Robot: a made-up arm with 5 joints. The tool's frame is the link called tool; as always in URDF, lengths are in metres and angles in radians. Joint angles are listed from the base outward. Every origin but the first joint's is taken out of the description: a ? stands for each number. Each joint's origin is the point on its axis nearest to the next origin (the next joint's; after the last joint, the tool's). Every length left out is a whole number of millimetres.
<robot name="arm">
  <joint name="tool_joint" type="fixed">
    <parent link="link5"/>
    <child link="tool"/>
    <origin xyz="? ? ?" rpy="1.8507 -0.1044 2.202"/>
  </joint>
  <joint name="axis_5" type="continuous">
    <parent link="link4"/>
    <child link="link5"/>
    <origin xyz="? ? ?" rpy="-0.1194 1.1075 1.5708"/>
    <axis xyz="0 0 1"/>
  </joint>
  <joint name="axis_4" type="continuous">
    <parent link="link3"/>
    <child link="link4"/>
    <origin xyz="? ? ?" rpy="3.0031 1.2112 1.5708"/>
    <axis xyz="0 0 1"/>
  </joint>
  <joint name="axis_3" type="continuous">
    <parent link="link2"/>
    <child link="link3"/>
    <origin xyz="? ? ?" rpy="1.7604 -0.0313 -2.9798"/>
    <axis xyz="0 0 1"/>
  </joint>
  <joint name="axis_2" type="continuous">
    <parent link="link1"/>
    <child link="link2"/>
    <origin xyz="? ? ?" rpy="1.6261 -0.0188 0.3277"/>
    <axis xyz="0 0 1"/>
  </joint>
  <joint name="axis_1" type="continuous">
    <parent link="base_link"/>
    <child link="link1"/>
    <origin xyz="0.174 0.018 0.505" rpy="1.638 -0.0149 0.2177"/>
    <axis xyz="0 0 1"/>
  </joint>
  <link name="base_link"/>
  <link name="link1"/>
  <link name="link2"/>
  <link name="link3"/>
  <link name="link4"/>
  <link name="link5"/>
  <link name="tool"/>
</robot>
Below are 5 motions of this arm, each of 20 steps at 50 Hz.
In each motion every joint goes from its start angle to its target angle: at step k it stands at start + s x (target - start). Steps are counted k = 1, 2, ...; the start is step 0. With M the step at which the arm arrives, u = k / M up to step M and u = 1 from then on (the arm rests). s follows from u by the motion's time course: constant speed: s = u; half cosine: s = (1 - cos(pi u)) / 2; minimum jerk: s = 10 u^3 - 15 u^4 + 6 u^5.
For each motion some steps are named. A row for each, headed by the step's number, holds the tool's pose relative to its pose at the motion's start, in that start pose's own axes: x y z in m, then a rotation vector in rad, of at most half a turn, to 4 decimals.
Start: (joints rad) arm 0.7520 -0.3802 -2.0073 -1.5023 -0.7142
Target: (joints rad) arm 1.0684 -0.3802 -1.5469 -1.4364 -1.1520
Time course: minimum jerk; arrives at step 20
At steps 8, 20:
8: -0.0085 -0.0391 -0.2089 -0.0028 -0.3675 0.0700
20: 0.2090 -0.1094 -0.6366 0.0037 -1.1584 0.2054

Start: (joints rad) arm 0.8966 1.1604 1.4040 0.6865 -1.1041
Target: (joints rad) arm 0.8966 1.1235 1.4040 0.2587 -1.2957
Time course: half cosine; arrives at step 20
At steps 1, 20:
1: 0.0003 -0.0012 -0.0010 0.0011 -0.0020 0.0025
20: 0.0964 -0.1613 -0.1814 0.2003 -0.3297 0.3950

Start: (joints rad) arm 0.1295 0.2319 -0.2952 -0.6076 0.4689
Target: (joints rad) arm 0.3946 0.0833 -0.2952 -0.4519 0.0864
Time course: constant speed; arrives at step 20
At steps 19, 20:
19: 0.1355 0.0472 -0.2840 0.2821 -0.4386 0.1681
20: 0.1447 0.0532 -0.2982 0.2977 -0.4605 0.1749

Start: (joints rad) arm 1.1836 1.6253 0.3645 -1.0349 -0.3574
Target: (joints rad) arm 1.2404 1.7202 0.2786 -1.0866 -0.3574
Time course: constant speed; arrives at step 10
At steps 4, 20:
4: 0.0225 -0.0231 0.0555 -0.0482 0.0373 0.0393
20: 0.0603 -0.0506 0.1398 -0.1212 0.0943 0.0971

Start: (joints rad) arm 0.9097 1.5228 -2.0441 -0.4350 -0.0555
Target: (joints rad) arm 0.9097 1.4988 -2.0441 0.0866 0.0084
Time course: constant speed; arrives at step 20
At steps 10, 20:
10: -0.0560 0.0504 -0.0163 0.1319 0.0839 -0.2249
20: -0.1002 0.1114 -0.0227 0.2675 0.1677 -0.4477

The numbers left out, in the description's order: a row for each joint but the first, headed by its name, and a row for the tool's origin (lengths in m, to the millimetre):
tool: 0.285 -0.087 0
axis_5: 0.119 -0.392 0
axis_4: -0.413 0.016 0
axis_3: 0.187 -0.025 0
axis_2: -0.003 0.136 0

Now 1 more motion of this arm.
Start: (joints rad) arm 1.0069 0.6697 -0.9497 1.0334 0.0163
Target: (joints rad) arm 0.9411 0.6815 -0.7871 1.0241 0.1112
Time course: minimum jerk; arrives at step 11
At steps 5, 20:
5: 0.0394 0.0075 0.0198 -0.0214 0.0732 0.0233
20: 0.0956 0.0215 0.0442 -0.0549 0.1774 0.0526

